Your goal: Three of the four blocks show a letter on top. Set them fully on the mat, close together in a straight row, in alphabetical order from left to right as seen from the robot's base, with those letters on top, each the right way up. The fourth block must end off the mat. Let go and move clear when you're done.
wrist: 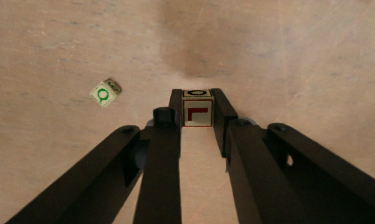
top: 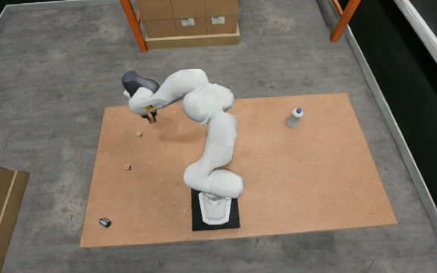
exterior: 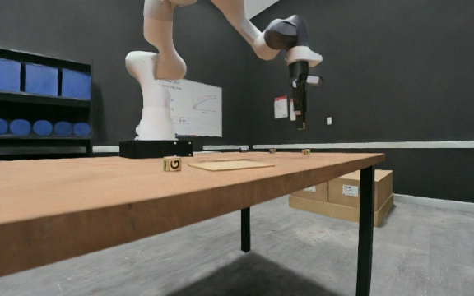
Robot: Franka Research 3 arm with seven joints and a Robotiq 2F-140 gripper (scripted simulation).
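Now: hand 7 cm short of the pale yellow mat, 40 cm to the left of it and 14 cm above it. From my hand the other things lie so: block (4 cm behind, 11 cm to the left, 13 cm below); white bottle (1 cm ahead, 91 cm to the right, 6 cm below); black object (59 cm behind, 25 cm to the left, 12 cm below).
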